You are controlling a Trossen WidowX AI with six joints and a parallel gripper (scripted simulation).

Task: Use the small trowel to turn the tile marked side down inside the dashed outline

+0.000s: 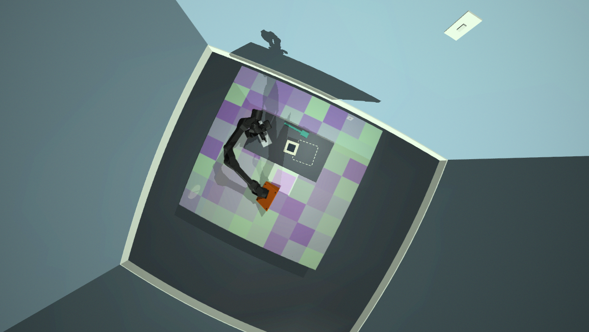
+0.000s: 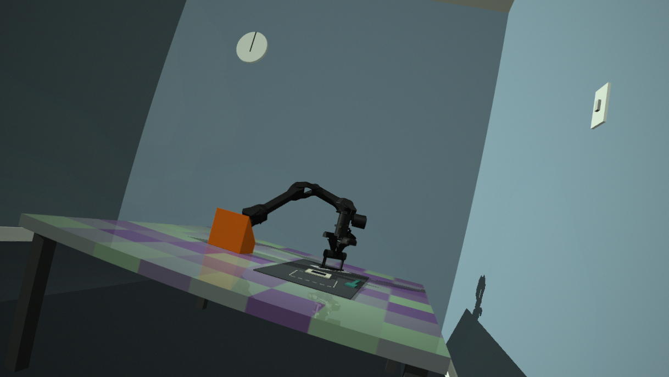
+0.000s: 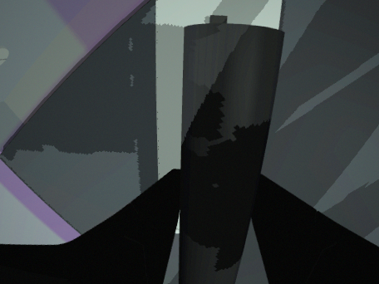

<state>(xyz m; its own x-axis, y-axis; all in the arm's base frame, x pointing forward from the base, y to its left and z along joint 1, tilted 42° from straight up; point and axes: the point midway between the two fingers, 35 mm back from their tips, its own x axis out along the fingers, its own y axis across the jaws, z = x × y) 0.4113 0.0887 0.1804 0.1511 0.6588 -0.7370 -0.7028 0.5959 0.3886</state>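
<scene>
Right now my gripper tip is 25 cm to the left of the cream tile, 6 cm above it and 3 cm past it. The rest, counted from my gripper tip: teal tool: 26 cm to the right, 12 cm ahead, 6 cm below; then trowel: 3 cm below, 2 cm to the right, 2 cm behind.
</scene>
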